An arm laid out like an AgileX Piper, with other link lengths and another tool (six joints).
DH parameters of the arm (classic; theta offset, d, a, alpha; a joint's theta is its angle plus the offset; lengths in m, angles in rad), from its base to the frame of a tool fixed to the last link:
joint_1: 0 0.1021 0 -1.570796
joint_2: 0.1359 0 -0.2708 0
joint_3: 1.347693 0 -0.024 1.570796
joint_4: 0 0.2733 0 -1.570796
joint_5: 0 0 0 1.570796
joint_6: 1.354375 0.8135 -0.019 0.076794
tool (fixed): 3.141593 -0.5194 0 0
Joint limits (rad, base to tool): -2.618..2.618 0..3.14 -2.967..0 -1.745..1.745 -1.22..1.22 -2.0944..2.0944
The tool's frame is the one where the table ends.
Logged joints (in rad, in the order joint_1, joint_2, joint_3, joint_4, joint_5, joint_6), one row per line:
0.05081 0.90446 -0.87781 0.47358 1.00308 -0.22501
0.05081 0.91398 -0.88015 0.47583 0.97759 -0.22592
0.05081 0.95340 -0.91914 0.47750 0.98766 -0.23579
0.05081 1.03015 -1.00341 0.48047 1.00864 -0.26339
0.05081 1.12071 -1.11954 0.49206 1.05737 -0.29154
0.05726 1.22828 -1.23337 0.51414 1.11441 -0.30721
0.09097 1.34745 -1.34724 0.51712 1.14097 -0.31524
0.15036 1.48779 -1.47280 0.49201 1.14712 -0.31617
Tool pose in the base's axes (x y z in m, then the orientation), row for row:
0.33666 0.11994 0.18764 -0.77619 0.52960 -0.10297 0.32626
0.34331 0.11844 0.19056 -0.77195 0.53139 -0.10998 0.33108
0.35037 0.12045 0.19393 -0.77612 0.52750 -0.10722 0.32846
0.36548 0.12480 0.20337 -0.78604 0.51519 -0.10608 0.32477
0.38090 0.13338 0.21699 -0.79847 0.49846 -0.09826 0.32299
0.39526 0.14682 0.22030 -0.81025 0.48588 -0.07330 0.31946
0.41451 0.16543 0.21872 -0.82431 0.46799 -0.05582 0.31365
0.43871 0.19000 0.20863 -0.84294 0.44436 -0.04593 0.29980
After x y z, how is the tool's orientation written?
As a quaternion, x y z w.
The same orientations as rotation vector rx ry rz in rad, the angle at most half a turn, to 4 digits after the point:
-2.0338 1.3877 -0.2698
-2.0180 1.3891 -0.2875
-2.0315 1.3807 -0.2806
-2.0611 1.3509 -0.2782
-2.0956 1.3082 -0.2579
-2.1302 1.2774 -0.1927
-2.1734 1.2339 -0.1472
-2.2378 1.1797 -0.1219

